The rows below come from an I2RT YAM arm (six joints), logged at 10 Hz.
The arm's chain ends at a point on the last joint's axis. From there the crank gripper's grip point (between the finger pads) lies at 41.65 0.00 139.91 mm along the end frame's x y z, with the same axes.
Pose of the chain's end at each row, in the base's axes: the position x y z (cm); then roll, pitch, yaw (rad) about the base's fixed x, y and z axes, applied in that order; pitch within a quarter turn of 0, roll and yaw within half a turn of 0:
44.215 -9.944 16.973 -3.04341 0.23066 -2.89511
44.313 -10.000 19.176 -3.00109 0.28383 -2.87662
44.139 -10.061 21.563 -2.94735 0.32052 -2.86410
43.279 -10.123 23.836 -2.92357 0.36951 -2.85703
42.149 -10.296 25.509 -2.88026 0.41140 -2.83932
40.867 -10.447 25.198 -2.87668 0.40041 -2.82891
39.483 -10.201 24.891 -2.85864 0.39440 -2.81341
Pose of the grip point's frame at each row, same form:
43.704 -11.487 2.466 -3.04341 0.23066 -2.89511
44.711 -11.922 4.711 -3.00109 0.28383 -2.87662
45.237 -12.556 7.222 -2.94735 0.32052 -2.86410
45.136 -12.733 9.594 -2.92357 0.36951 -2.85703
44.741 -13.274 11.455 -2.88026 0.41140 -2.83932
43.352 -13.493 11.140 -2.87668 0.40041 -2.82891
41.989 -13.474 10.887 -2.85864 0.39440 -2.81341

